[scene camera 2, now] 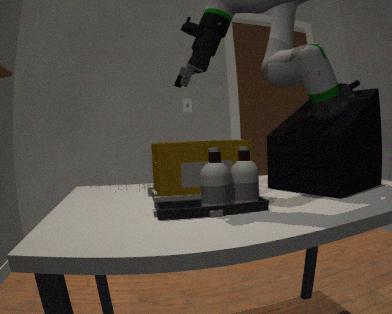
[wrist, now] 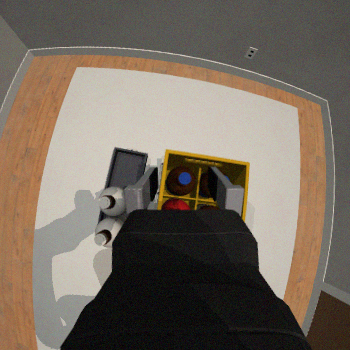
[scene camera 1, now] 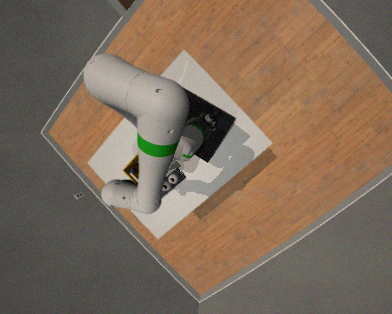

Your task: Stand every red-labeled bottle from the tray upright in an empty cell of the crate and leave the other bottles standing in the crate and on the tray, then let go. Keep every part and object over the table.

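Pixels of known places: gripper, fingertip midpoint: (scene camera 2: 180, 86) (wrist: 182, 177); arm's base, link origin: (scene camera 2: 331, 109) (scene camera 1: 198, 129).
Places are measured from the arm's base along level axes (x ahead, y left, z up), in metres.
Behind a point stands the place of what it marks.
Observation:
My gripper (scene camera 2: 181, 82) @[z 0.063, x 0.527, y 0.063 m] (wrist: 182, 177) @[z 0.063, x 0.527, y 0.063 m] is open and empty, high above the yellow crate (scene camera 2: 167, 170) @[z -0.175, x 0.570, y 0.095 m] (wrist: 206, 155) @[z -0.100, x 0.608, y 0.014 m] (scene camera 1: 131, 163) @[z -0.133, x 0.554, y -0.089 m]. In the wrist view a red bottle (wrist: 175, 204) @[z -0.153, x 0.491, y 0.040 m] is in the crate; its lower part is hidden by the gripper body, so its stance cannot be fully judged. A brown bottle with a blue cap (wrist: 185, 178) @[z -0.112, x 0.550, y 0.040 m] stands in the neighbouring cell. Another brown bottle (wrist: 205, 184) @[z -0.159, x 0.557, y -0.015 m] is partly behind a finger. Two white bottles (scene camera 2: 215, 182) @[z -0.196, x 0.455, y 0.225 m] (scene camera 2: 245, 181) @[z -0.200, x 0.379, y 0.209 m] (wrist: 116, 201) @[z -0.152, x 0.456, y 0.171 m] (wrist: 111, 229) @[z -0.154, x 0.391, y 0.163 m] stand on the dark tray (scene camera 2: 182, 211) @[z -0.257, x 0.536, y 0.249 m] (wrist: 128, 167) @[z -0.270, x 0.550, y 0.199 m]. No red-labeled bottle shows on the tray's visible part.
The tray lies close beside the crate on the white table (scene camera 1: 157, 222) @[z -0.275, x 0.761, y 0.419 m] (scene camera 2: 100, 230) @[z -0.276, x 0.716, y 0.352 m] (wrist: 190, 107) @[z -0.275, x 0.810, y 0.075 m]. A black pedestal (scene camera 2: 325, 155) @[z -0.151, x 0.107, y 0.140 m] (scene camera 1: 217, 137) @[z 0.009, x -0.065, y 0.099 m] stands at the arm's base. The arm (scene camera 1: 160, 120) @[z 0.593, x -0.014, y -0.009 m] hides part of the crate and tray in the first scene view.

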